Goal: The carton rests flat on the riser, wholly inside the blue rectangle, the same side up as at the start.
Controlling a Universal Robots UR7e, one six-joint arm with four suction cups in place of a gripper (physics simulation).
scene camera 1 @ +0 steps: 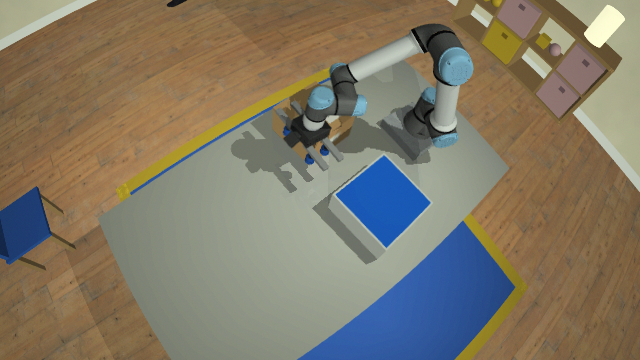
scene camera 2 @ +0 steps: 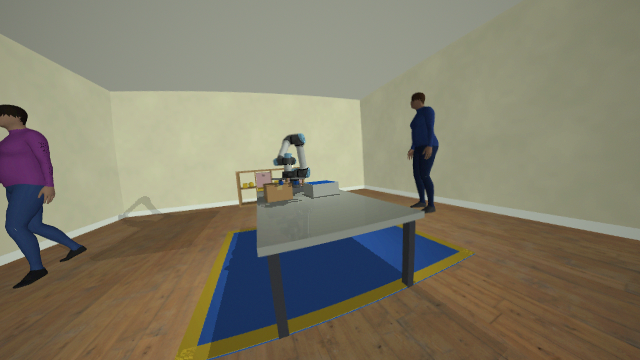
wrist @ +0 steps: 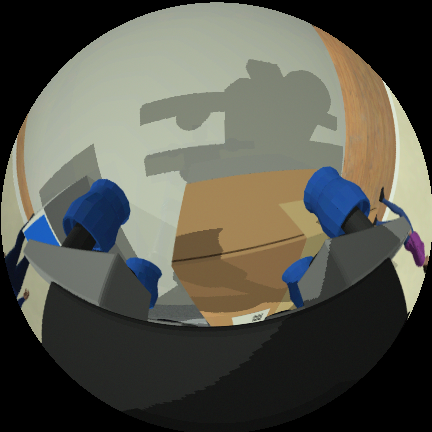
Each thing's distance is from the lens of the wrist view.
suction head [wrist: 104, 207]: 8 cm
brown carton [wrist: 235, 236]: 11 cm
